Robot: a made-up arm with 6 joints. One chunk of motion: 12 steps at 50 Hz.
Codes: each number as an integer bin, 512 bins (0 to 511) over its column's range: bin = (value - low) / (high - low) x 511, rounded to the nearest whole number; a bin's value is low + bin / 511 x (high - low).
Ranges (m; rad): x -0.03..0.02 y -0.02..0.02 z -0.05..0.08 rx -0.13..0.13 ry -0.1..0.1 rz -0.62..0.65
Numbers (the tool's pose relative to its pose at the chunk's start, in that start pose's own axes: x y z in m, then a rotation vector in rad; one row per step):
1: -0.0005 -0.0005 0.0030 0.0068 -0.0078 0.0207
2: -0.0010 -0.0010 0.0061 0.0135 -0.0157 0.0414
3: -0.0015 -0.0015 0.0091 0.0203 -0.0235 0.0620
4: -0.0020 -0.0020 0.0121 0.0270 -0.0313 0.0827
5: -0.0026 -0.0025 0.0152 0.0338 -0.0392 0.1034
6: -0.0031 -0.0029 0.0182 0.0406 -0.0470 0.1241
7: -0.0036 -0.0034 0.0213 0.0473 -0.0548 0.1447
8: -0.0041 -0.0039 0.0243 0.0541 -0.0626 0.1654
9: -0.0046 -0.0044 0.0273 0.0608 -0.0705 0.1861
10: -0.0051 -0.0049 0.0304 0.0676 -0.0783 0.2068
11: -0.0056 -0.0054 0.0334 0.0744 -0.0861 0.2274
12: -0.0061 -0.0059 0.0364 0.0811 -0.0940 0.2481
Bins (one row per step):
1: 301 249 208 269 236 258
2: 296 243 221 282 215 266
3: 291 236 232 295 195 274
4: 286 230 244 309 176 283
5: 280 224 256 322 155 291
6: 275 218 268 335 135 299
7: 270 212 280 348 115 308
8: 265 206 292 362 96 316
9: 260 199 304 375 75 324
10: 254 193 316 388 55 333
11: 249 187 328 402 36 341
12: 244 180 340 415 15 349

